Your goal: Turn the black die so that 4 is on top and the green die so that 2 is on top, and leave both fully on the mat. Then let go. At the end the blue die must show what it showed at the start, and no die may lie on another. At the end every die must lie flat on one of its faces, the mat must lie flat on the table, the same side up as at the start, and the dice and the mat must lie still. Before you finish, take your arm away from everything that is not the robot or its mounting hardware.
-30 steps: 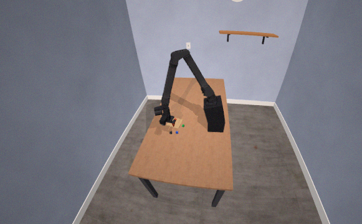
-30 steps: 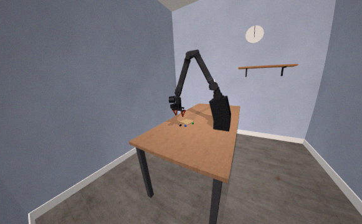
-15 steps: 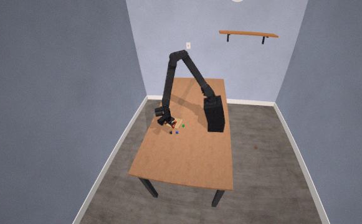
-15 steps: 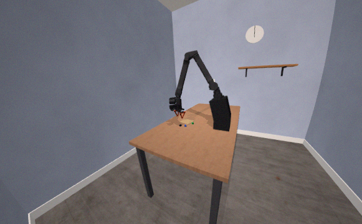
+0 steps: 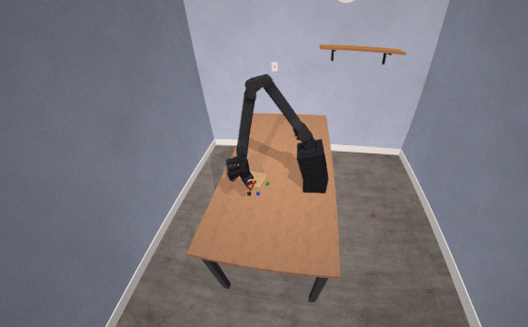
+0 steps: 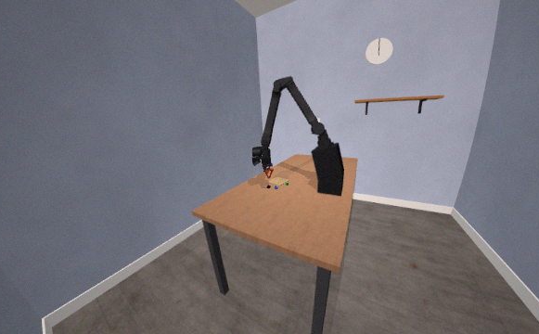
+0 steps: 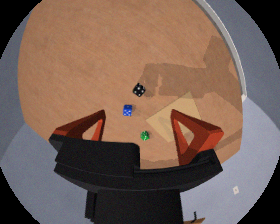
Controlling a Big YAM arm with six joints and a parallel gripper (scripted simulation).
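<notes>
Now: hand 9 cm above the black die. The rest, counted from my hand: green die (8 cm behind, 13 cm to the right, 9 cm below); then blue die (5 cm behind, 2 cm to the right, 9 cm below); then tan mat (3 cm ahead, 15 cm to the right, 10 cm below).
</notes>
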